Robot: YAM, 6 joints.
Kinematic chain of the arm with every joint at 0, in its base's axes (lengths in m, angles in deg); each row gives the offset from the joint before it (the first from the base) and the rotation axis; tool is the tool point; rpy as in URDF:
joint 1: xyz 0 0 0.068 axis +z
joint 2: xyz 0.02 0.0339 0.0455 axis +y
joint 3: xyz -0.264 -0.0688 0 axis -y
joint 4: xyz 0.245 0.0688 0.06 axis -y
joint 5: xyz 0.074 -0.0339 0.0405 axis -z
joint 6: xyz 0.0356 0 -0.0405 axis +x
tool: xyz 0 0 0 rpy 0 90 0
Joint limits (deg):
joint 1: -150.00..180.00
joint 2: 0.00..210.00
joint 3: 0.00..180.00
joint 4: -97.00..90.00
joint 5: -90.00..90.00
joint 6: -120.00..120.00
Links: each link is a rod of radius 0.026 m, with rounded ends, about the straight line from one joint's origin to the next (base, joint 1, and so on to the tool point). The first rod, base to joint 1, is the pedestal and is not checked.
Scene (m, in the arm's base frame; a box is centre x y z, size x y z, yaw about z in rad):
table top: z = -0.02
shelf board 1: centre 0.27 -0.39 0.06 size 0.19 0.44 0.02 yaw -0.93
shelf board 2: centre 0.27 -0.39 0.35 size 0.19 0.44 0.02 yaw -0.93
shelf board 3: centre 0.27 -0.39 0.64 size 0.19 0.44 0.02 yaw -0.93
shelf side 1: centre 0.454 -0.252 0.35 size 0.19 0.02 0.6 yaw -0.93
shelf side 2: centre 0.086 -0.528 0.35 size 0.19 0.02 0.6 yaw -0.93
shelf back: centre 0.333 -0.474 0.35 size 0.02 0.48 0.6 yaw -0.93
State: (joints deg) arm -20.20 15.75 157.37 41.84 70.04 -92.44
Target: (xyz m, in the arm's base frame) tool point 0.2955 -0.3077 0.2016
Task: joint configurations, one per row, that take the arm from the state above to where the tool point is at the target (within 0.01 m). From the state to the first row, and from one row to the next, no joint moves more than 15 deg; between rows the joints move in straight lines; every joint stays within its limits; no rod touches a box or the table.
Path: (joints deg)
1: -21.72 22.82 143.86 38.27 70.86 -92.44
2: -23.24 29.90 130.35 34.70 71.68 -92.44
3: -24.76 36.97 116.83 31.12 72.50 -92.44
4: -26.28 44.05 103.32 27.55 73.32 -92.44
5: -27.80 51.12 89.81 23.98 74.14 -92.44
6: -29.32 58.20 76.30 20.41 74.96 -92.44
7: -30.84 65.27 62.79 16.84 75.78 -92.44
8: -32.37 72.35 49.27 13.26 76.60 -92.44
9: -33.89 79.42 35.76 9.69 77.41 -92.44
10: -36.48 90.69 47.46 12.93 74.70 -92.44
11: -39.08 101.96 59.17 16.16 71.98 -92.44
12: -41.68 113.22 70.87 19.40 69.27 -92.44

